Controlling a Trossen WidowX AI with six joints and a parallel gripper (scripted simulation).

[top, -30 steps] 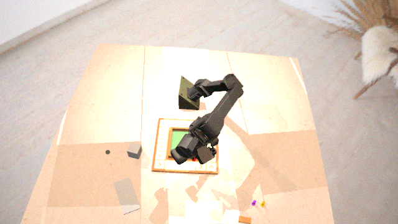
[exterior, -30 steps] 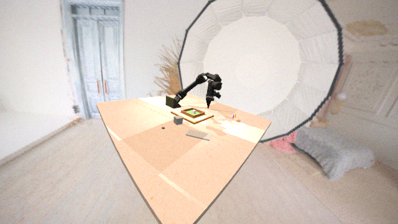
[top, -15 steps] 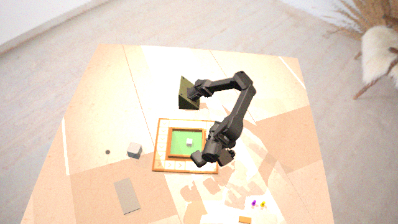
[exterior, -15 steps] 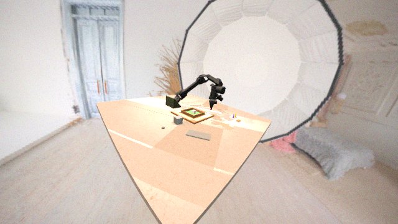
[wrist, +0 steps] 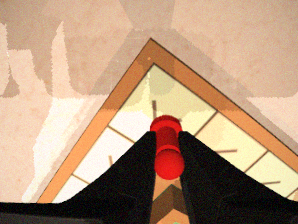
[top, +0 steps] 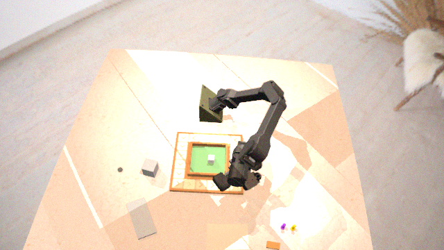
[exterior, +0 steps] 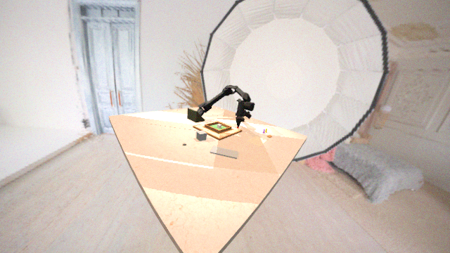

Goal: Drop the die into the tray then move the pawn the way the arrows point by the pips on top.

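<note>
The white die is 12 cm behind my gripper tip, 9 cm to the right of it and 1 cm below it. Round my gripper tip: red pawn (1 cm above); then green dice tray (12 cm behind, 10 cm to the right, 3 cm below); then purple pawn (18 cm ahead, 16 cm to the left, 2 cm below).
</note>
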